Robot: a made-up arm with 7 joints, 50 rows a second.
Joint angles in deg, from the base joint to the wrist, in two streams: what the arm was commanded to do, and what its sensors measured. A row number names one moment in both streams.
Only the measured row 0 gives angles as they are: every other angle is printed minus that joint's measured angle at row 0.
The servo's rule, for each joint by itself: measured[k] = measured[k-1] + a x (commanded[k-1-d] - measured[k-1]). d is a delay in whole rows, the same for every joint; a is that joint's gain. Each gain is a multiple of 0.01, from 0.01 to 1. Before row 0 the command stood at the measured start. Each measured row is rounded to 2 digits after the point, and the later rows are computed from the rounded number. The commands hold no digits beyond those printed.
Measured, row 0: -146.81 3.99 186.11 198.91 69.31 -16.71 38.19
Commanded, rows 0 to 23: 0.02 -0.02 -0.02 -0.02 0.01 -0.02 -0.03; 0.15 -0.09 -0.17 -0.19 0.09 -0.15 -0.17; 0.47 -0.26 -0.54 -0.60 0.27 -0.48 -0.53; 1.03 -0.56 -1.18 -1.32 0.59 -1.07 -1.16; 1.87 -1.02 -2.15 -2.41 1.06 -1.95 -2.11; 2.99 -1.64 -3.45 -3.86 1.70 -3.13 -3.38; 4.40 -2.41 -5.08 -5.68 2.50 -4.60 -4.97; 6.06 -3.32 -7.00 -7.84 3.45 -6.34 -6.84; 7.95 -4.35 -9.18 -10.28 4.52 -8.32 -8.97; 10.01 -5.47 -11.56 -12.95 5.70 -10.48 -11.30; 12.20 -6.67 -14.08 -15.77 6.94 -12.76 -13.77; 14.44 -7.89 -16.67 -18.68 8.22 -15.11 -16.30; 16.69 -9.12 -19.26 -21.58 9.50 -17.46 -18.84; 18.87 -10.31 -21.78 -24.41 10.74 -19.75 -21.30; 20.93 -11.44 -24.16 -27.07 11.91 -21.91 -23.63; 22.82 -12.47 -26.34 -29.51 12.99 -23.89 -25.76; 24.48 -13.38 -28.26 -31.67 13.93 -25.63 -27.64; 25.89 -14.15 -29.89 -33.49 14.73 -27.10 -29.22; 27.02 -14.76 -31.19 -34.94 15.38 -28.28 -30.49; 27.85 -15.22 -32.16 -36.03 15.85 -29.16 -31.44; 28.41 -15.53 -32.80 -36.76 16.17 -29.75 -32.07; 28.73 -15.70 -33.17 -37.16 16.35 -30.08 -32.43; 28.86 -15.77 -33.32 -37.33 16.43 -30.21 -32.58; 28.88 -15.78 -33.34 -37.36 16.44 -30.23 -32.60
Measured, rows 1 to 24: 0.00 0.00 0.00 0.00 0.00 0.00 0.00; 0.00 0.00 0.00 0.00 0.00 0.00 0.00; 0.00 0.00 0.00 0.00 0.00 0.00 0.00; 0.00 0.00 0.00 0.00 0.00 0.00 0.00; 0.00 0.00 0.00 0.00 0.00 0.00 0.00; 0.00 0.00 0.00 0.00 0.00 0.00 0.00; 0.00 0.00 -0.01 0.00 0.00 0.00 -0.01; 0.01 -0.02 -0.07 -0.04 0.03 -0.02 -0.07; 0.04 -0.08 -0.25 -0.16 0.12 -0.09 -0.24; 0.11 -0.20 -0.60 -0.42 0.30 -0.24 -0.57; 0.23 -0.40 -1.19 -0.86 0.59 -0.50 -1.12; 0.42 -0.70 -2.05 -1.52 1.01 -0.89 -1.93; 0.70 -1.11 -3.20 -2.44 1.58 -1.45 -3.02; 1.08 -1.64 -4.64 -3.63 2.29 -2.18 -4.40; 1.56 -2.29 -6.37 -5.09 3.14 -3.10 -6.05; 2.15 -3.05 -8.34 -6.82 4.11 -4.21 -7.94; 2.85 -3.92 -10.52 -8.79 5.19 -5.49 -10.04; 3.66 -4.87 -12.86 -10.97 6.34 -6.93 -12.29; 4.57 -5.89 -15.29 -13.30 7.54 -8.51 -14.65; 5.57 -6.95 -17.76 -15.74 8.76 -10.20 -17.04; 6.65 -8.03 -20.19 -18.23 9.96 -11.96 -19.41; 7.78 -9.10 -22.53 -20.71 11.11 -13.75 -21.70; 8.95 -10.13 -24.71 -23.12 12.18 -15.53 -23.84; 10.14 -11.09 -26.68 -25.40 13.15 -17.27 -25.78
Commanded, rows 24 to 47: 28.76 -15.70 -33.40 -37.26 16.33 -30.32 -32.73; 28.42 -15.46 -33.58 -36.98 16.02 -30.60 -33.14; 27.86 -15.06 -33.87 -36.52 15.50 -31.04 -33.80; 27.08 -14.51 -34.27 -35.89 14.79 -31.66 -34.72; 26.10 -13.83 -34.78 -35.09 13.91 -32.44 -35.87; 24.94 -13.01 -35.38 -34.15 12.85 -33.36 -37.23; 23.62 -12.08 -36.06 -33.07 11.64 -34.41 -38.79; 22.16 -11.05 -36.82 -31.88 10.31 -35.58 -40.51; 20.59 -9.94 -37.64 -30.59 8.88 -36.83 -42.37; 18.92 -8.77 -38.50 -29.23 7.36 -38.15 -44.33; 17.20 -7.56 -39.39 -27.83 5.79 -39.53 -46.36; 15.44 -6.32 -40.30 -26.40 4.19 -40.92 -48.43; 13.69 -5.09 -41.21 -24.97 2.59 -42.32 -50.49; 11.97 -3.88 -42.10 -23.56 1.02 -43.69 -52.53; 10.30 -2.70 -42.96 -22.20 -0.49 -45.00 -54.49; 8.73 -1.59 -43.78 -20.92 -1.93 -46.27 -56.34; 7.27 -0.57 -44.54 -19.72 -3.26 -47.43 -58.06; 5.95 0.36 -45.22 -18.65 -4.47 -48.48 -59.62; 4.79 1.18 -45.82 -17.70 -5.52 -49.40 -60.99; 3.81 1.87 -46.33 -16.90 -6.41 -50.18 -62.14; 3.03 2.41 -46.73 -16.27 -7.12 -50.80 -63.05; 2.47 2.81 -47.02 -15.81 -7.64 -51.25 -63.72; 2.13 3.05 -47.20 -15.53 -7.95 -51.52 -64.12; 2.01 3.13 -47.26 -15.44 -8.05 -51.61 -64.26
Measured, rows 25 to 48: 11.32 -11.97 -28.39 -27.50 14.00 -18.92 -27.48; 12.48 -12.75 -29.82 -29.38 14.70 -20.46 -28.91; 13.60 -13.42 -30.95 -31.00 15.26 -21.85 -30.05; 14.66 -13.97 -31.79 -32.36 15.67 -23.08 -30.91; 15.65 -14.40 -32.37 -33.45 15.96 -24.15 -31.51; 16.58 -14.73 -32.74 -34.31 16.14 -25.06 -31.90; 17.43 -14.96 -32.99 -34.96 16.21 -25.85 -32.20; 18.20 -15.08 -33.21 -35.40 16.14 -26.56 -32.54; 18.88 -15.08 -33.46 -35.65 15.90 -27.23 -32.99; 19.45 -14.94 -33.77 -35.70 15.48 -27.89 -33.61; 19.92 -14.67 -34.15 -35.57 14.88 -28.57 -34.42; 20.27 -14.27 -34.62 -35.26 14.11 -29.29 -35.43; 20.50 -13.74 -35.17 -34.78 13.17 -30.06 -36.64; 20.62 -13.09 -35.80 -34.14 12.08 -30.89 -38.03; 20.62 -12.33 -36.50 -33.36 10.86 -31.78 -39.59; 20.50 -11.48 -37.26 -32.45 9.53 -32.74 -41.30; 20.27 -10.54 -38.07 -31.43 8.11 -33.76 -43.12; 19.93 -9.53 -38.92 -30.32 6.62 -34.83 -45.03; 19.49 -8.46 -39.79 -29.14 5.09 -35.95 -47.00; 18.96 -7.36 -40.67 -27.91 3.54 -37.11 -48.99; 18.35 -6.24 -41.54 -26.65 2.01 -38.29 -50.97; 17.68 -5.12 -42.39 -25.39 0.51 -39.49 -52.90; 16.95 -4.03 -43.21 -24.14 -0.92 -40.68 -54.76; 16.18 -2.98 -43.97 -22.93 -2.27 -41.85 -56.51
